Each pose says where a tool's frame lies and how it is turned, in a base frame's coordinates. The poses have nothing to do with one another.
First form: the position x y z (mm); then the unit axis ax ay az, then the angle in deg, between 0 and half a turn.
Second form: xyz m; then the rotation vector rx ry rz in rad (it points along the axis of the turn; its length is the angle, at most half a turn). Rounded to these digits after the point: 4 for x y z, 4 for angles.
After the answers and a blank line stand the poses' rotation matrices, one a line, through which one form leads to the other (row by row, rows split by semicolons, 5 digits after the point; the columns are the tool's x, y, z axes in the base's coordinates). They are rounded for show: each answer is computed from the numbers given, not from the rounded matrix.
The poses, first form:
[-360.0 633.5 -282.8 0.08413 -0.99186 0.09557 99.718]
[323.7 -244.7 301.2 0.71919 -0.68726 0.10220 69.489]
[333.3 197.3 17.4 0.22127 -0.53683 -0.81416 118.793]
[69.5 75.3 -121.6 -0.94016 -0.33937 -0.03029 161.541]
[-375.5 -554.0 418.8 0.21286 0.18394 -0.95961 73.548]
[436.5 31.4 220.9 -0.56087 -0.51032 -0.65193 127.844]
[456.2 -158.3 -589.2 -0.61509 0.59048 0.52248 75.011]
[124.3 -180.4 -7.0 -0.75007 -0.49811 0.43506 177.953]
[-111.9 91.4 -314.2 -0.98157 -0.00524 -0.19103 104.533]
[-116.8 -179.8 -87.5 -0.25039 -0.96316 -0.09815 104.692]
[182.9 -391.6 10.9 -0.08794 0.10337 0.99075 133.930]
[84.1 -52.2 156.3 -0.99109 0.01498 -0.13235 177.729]
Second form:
[-0.3600 0.6335 -0.2828 0.1464 -1.7262 0.1663]
[0.3237 -0.2447 0.3012 0.8722 -0.8335 0.1239]
[0.3333 0.1973 0.0174 0.4588 -1.1130 -1.6880]
[0.0695 0.0753 -0.1216 -2.6507 -0.9568 -0.0854]
[-0.3755 -0.5540 0.4188 0.2732 0.2361 -1.2318]
[0.4365 0.0314 0.2209 -1.2515 -1.1387 -1.4546]
[0.4562 -0.1583 -0.5892 -0.8053 0.7731 0.6840]
[0.1243 -0.1804 -0.0070 -2.3296 -1.5471 1.3512]
[-0.1119 0.0914 -0.3142 -1.7908 -0.0096 -0.3485]
[-0.1168 -0.1798 -0.0875 -0.4575 -1.7599 -0.1793]
[0.1829 -0.3916 0.0109 -0.2056 0.2416 2.3159]
[0.0841 -0.0522 0.1563 -3.0743 0.0465 -0.4105]

-0.16053 -0.19173 -0.96823; -0.00333 0.98105 -0.19372; 0.98703 -0.02787 -0.15812
0.68639 -0.41680 -0.59594; -0.22536 0.65721 -0.71922; 0.69144 0.62797 0.35717
-0.40910 0.53750 -0.73738; -0.88950 -0.05466 0.45366; 0.20354 0.84149 0.50047
0.77379 0.63131 -0.05196; 0.61212 -0.72413 0.31771; 0.16294 -0.27765 -0.94676
0.31569 0.94839 0.03000; -0.89226 0.30746 -0.33067; -0.32282 0.07762 0.94327
-0.10595 0.97663 0.18698; -0.05300 -0.19332 0.97970; 0.99296 0.09389 0.07224
0.53912 -0.77397 0.33214; 0.23544 0.51713 0.82289; -0.80865 -0.36544 0.46102
0.12549 0.73146 -0.67024; 0.76254 -0.50329 -0.40649; -0.63465 -0.46007 -0.62093
0.95432 0.19135 0.22949; -0.17848 -0.25090 0.95142; 0.23963 -0.94891 -0.20529
-0.17503 0.39727 -0.90086; 0.20739 0.90933 0.36071; 0.96247 -0.12369 -0.24155
-0.68068 -0.72892 -0.07313; 0.69813 -0.67568 0.23680; -0.22202 0.11013 0.96880
0.96453 -0.02444 0.26283; -0.03493 -0.99877 0.03531; 0.26164 -0.04324 -0.96420

